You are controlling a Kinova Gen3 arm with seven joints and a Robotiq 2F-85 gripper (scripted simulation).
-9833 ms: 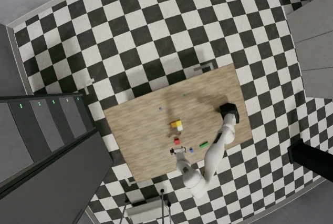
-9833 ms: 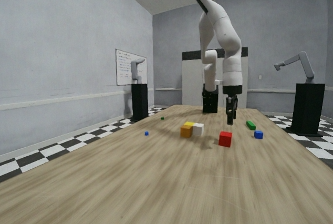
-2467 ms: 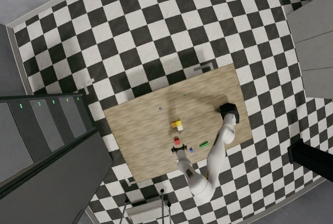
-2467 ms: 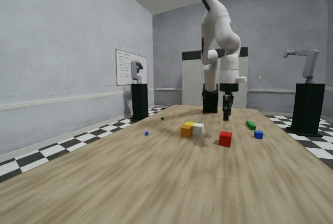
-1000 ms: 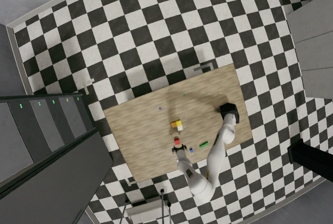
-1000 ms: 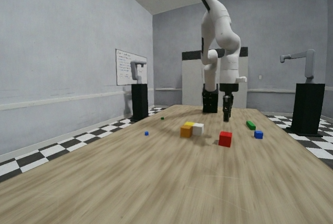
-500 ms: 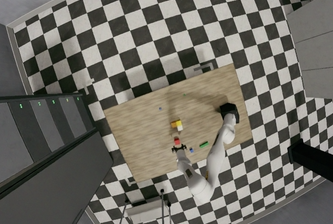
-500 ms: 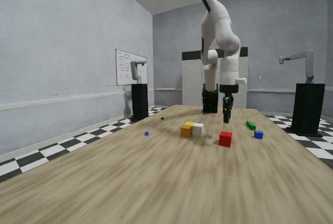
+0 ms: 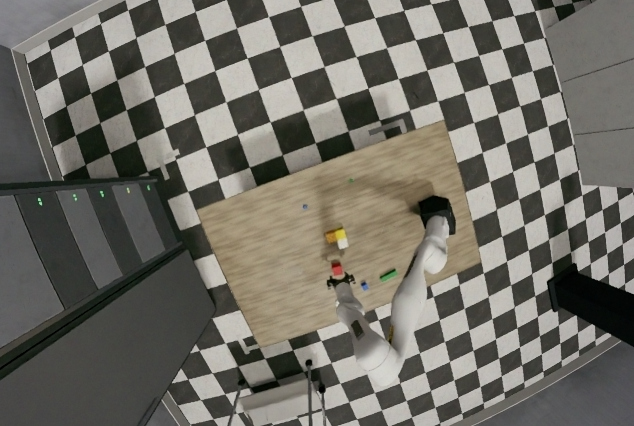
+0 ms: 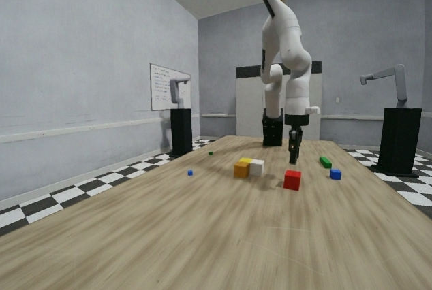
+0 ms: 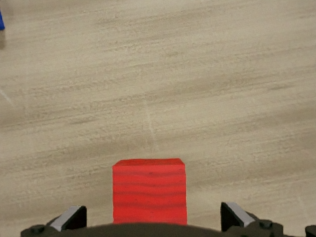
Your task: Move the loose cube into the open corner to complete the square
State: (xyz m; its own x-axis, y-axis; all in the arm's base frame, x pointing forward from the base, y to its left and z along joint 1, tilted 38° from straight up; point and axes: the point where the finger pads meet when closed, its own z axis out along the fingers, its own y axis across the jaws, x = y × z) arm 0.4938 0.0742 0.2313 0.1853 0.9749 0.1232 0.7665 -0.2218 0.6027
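Now: the red cube 80 mm below my hand. The rest, counted from my hand: green block: 250 mm behind, 180 mm to the left, 90 mm below.
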